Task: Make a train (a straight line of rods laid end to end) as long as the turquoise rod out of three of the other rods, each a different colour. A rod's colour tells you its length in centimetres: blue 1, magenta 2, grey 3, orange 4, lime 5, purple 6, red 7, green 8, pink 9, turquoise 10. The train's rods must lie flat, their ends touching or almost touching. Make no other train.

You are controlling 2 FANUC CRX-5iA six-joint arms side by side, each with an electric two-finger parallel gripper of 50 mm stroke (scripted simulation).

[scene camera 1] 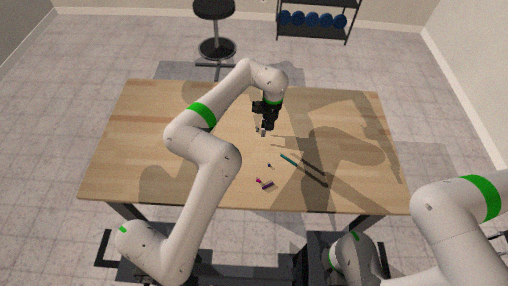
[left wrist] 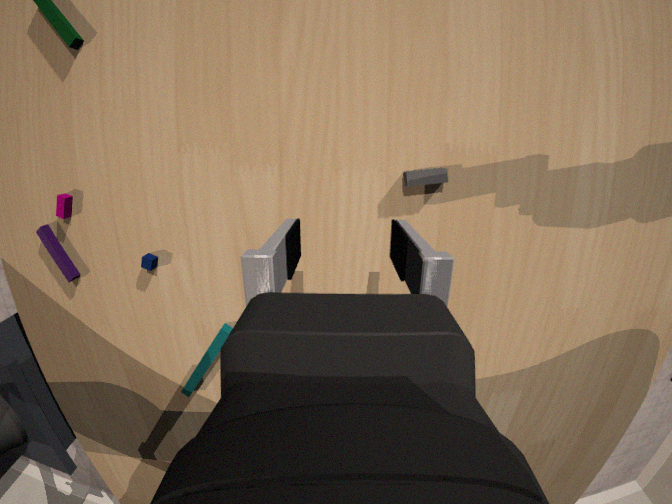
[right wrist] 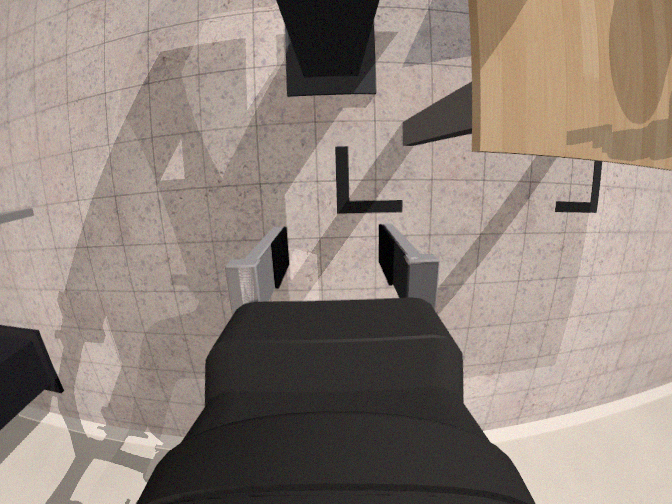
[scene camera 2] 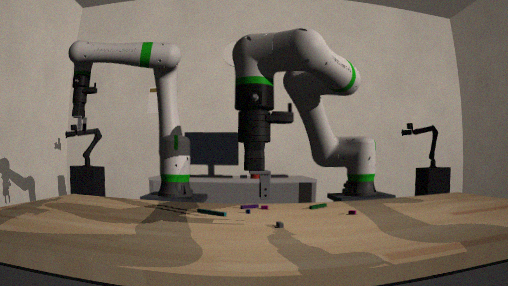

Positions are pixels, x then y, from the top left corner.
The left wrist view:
my left gripper: 345, 238
turquoise rod: 213, 350
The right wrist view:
my right gripper: 333, 244
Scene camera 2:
my left gripper: 264, 197
